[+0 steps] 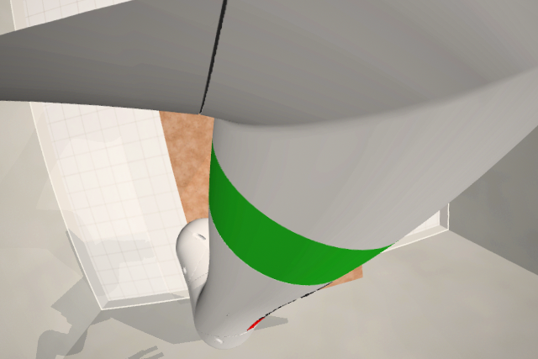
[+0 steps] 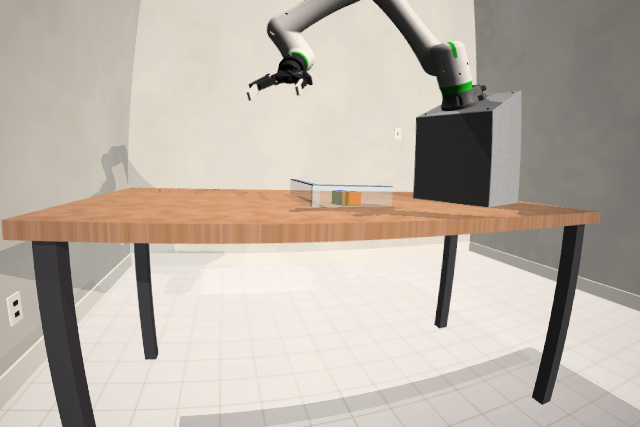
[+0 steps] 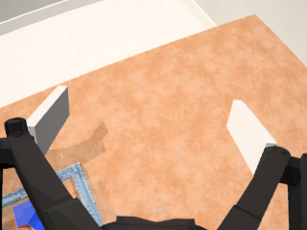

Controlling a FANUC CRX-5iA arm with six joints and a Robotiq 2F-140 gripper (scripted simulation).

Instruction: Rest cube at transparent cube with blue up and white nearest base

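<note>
The transparent cube lies 23 cm behind my hand, 7 cm to the left of it and 30 cm below it.
</note>
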